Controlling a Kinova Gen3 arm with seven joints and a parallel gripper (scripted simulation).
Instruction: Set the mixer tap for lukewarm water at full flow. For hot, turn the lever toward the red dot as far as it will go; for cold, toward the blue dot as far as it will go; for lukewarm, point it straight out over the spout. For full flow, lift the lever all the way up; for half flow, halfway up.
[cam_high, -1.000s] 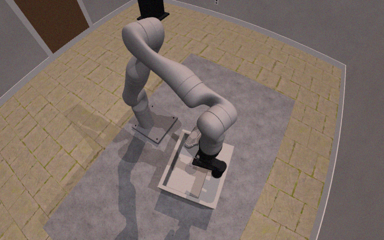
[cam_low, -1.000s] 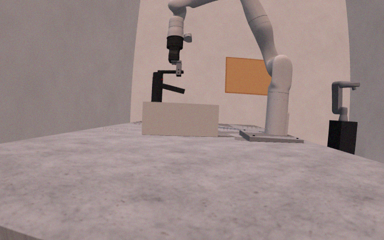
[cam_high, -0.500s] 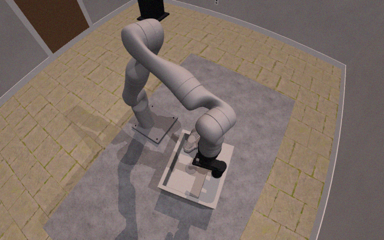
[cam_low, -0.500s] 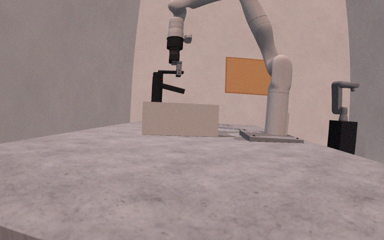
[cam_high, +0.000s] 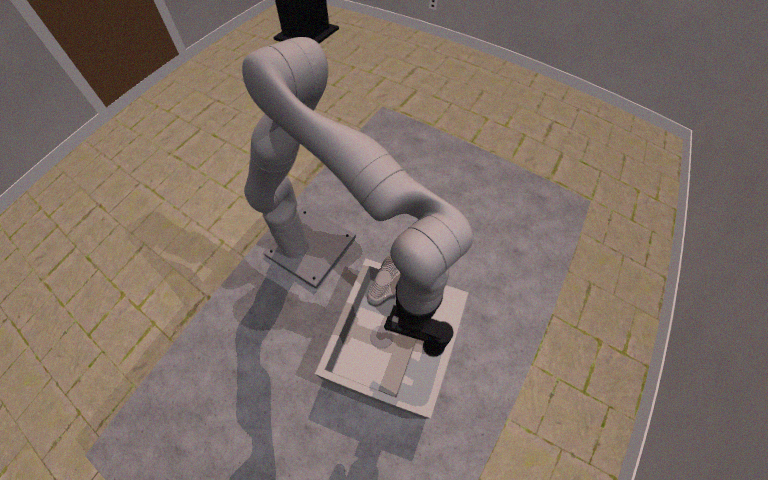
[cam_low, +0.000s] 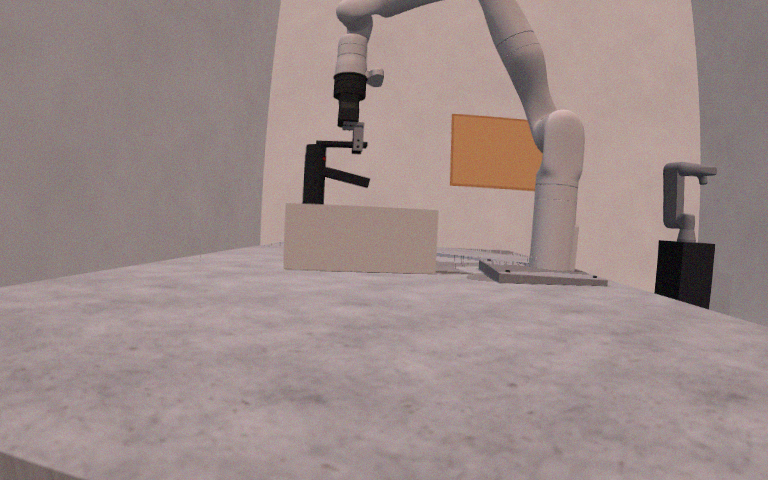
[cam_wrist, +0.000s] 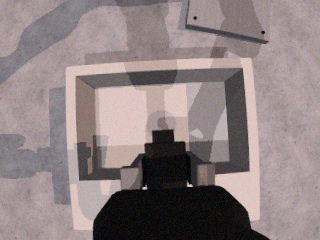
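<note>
My hand is 40 mm short of the lever and 10 mm to the right of it. From my hand the other things lie so: black mixer tap: 60 mm ahead, 50 mm below, 10 mm to the left; then sink basin: 230 mm below, 20 mm behind.
</note>
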